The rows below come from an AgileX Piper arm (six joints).
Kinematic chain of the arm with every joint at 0, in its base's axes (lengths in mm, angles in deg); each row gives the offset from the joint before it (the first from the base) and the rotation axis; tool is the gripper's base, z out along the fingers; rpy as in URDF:
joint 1: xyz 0 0 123 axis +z
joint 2: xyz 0 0 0 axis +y
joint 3: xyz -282.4 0 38.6 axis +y
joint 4: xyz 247.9 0 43.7 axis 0.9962 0 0.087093
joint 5: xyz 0 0 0 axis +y
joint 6: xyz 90.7 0 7.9 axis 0.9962 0 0.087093
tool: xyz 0 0 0 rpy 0 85.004 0
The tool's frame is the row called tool.
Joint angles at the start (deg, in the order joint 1, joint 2, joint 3, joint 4, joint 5, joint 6):
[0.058 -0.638 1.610 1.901 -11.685 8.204]
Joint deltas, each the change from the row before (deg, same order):
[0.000 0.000 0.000 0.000 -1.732 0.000]
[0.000 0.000 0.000 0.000 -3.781 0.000]
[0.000 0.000 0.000 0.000 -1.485 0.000]
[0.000 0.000 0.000 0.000 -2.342 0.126]
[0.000 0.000 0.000 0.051 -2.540 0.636]
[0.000 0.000 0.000 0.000 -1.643 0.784]
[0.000 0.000 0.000 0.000 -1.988 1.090]
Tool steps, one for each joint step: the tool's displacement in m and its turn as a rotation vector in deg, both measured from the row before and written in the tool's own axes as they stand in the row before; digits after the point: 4 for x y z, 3 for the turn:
[-0.0027 0.0004 0.0000 -0.247 -1.714 0.000]
[-0.0059 0.0009 -0.0002 -0.540 -3.742 0.000]
[-0.0023 0.0003 0.0000 -0.212 -1.470 0.000]
[-0.0037 0.0005 -0.0001 -0.337 -2.318 0.126]
[-0.0040 0.0006 -0.0001 -0.363 -2.514 0.683]
[-0.0026 0.0004 0.0000 -0.267 -1.621 0.784]
[-0.0031 0.0005 -0.0001 -0.355 -1.956 1.090]

